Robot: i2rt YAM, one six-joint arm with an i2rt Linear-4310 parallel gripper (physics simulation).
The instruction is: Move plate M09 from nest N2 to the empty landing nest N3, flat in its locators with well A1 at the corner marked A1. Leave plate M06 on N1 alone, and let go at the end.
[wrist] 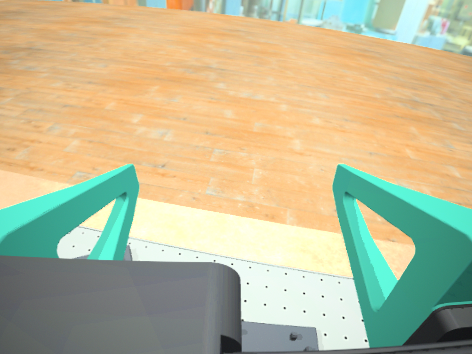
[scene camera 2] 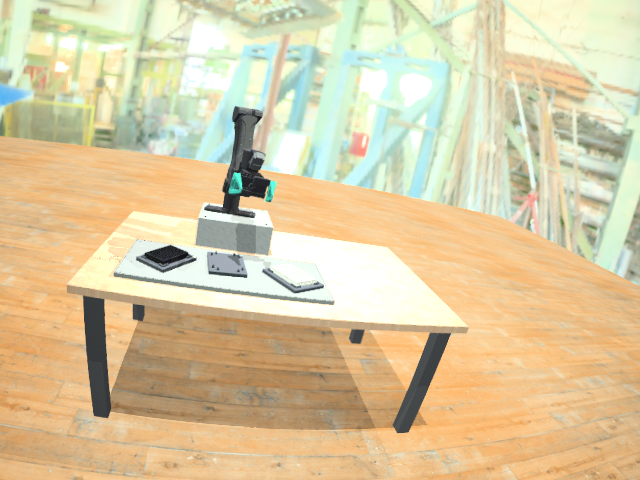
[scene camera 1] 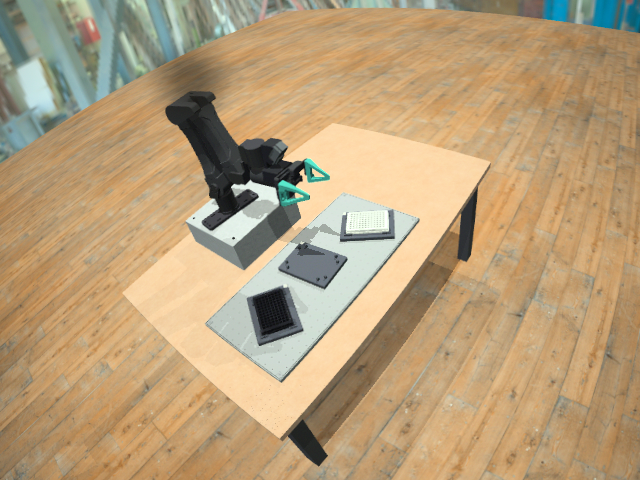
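The empty landing nest (scene camera 1: 312, 264) (scene camera 2: 226, 264) (wrist: 270, 337) is a dark flat plate with small locator pegs, in the middle of the grey board. A white well plate (scene camera 1: 367, 221) (scene camera 2: 293, 275) lies flat on another dark nest (scene camera 1: 391, 227). A black well plate (scene camera 1: 272, 310) (scene camera 2: 166, 253) lies flat on a third nest (scene camera 1: 294, 310). The labels M09, M06 and A1 are too small to read, so I cannot tell which plate is which. My gripper (scene camera 1: 319, 187) (scene camera 2: 253, 189) (wrist: 235, 175) is open and empty, high above the table beside the board, apart from both plates.
The grey perforated board (scene camera 1: 227, 322) (scene camera 2: 191, 281) (wrist: 272, 292) lies on the wooden table (scene camera 1: 413, 155) (scene camera 2: 392, 289). The arm stands on a grey block (scene camera 1: 217, 242) (scene camera 2: 222, 232) behind the board. The table's far edge shows in the wrist view.
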